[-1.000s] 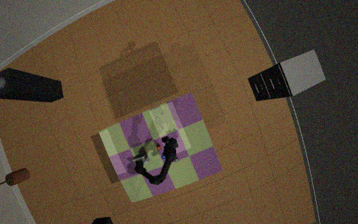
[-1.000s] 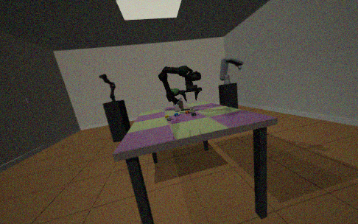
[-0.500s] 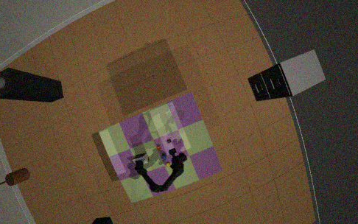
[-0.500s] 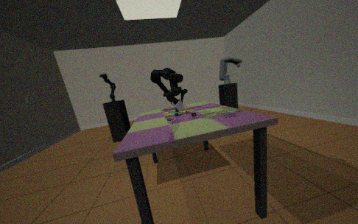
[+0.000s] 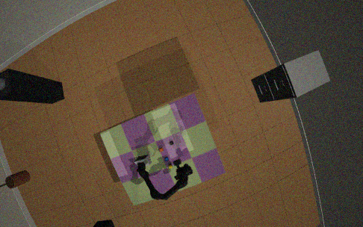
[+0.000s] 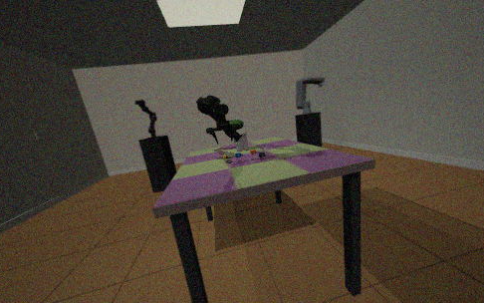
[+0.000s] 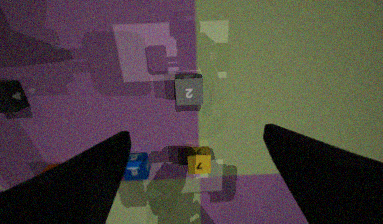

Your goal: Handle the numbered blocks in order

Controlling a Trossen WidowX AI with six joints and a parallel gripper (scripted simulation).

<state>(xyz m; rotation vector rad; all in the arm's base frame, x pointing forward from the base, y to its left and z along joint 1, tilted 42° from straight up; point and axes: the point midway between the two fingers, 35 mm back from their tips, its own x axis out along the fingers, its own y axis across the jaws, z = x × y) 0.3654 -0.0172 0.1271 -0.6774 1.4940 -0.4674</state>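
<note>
Right now my gripper tip is 180 mm to the right of the orange block, 150 mm past it and 110 mm above it. From my gripper tip the other things lie so: grey block 110 mm below, 10 mm behind; blue block 130 mm behind, 110 mm below, 70 mm to the left; yellow block 110 mm below, 110 mm behind, 20 mm to the right.
</note>
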